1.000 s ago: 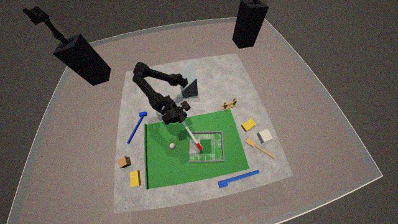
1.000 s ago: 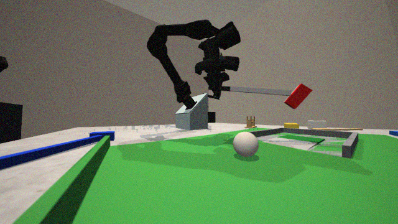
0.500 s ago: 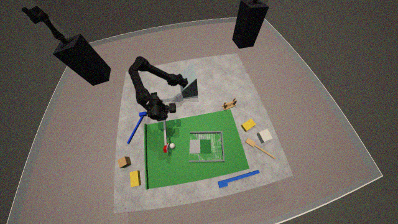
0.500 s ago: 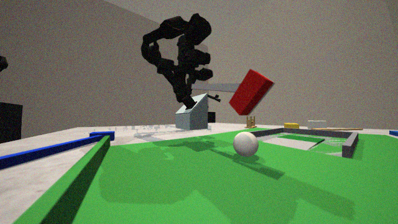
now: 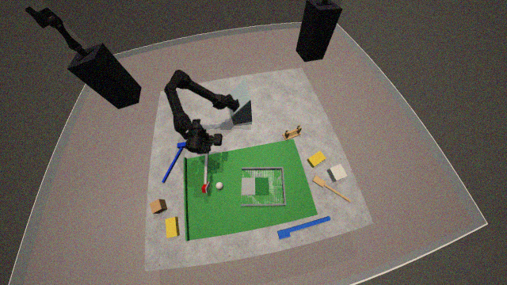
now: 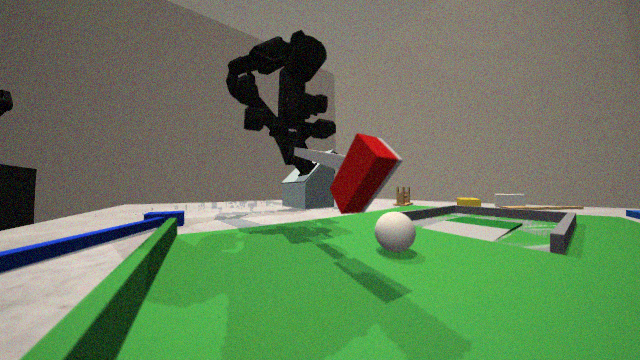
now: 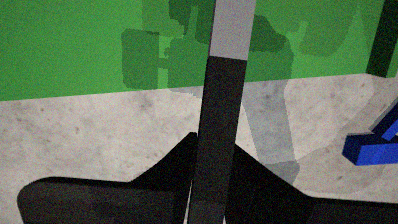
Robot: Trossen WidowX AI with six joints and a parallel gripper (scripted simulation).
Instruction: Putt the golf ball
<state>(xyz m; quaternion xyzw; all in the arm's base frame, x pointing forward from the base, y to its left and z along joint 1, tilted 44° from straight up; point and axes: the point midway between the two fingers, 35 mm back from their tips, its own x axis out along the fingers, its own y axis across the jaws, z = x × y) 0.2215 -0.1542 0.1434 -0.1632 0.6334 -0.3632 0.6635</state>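
Right now my gripper tip is 110 mm short of the red putter, 30 mm to the left of it and 10 mm above it. From my gripper tip the other things lie so: blue putter (20 mm behind, 270 mm to the right, 110 mm below); then low green wall (220 mm ahead, 210 mm to the right, 100 mm below); then white golf ball (220 mm ahead, 100 mm below).
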